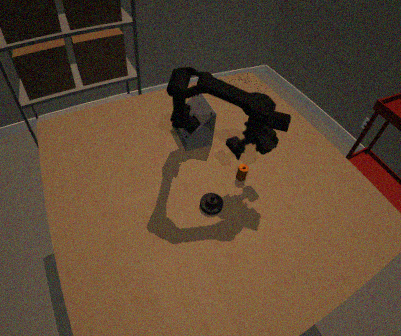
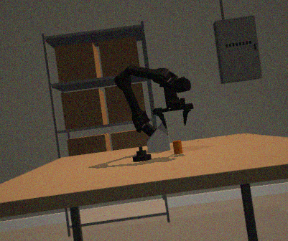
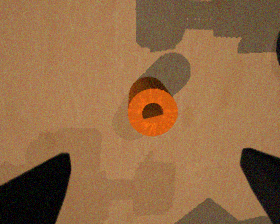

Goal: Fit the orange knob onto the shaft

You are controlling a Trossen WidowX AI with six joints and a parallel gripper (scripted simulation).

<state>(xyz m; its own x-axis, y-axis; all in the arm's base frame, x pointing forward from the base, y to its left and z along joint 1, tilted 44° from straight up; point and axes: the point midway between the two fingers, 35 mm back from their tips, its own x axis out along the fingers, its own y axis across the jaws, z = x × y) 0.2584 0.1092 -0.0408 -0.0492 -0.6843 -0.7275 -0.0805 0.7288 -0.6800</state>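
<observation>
Right now the orange knob is 100 mm below my gripper tip. The rest, counted from my gripper tip: round dark pedestal: 170 mm to the right, 100 mm below, 70 mm ahead.
</observation>
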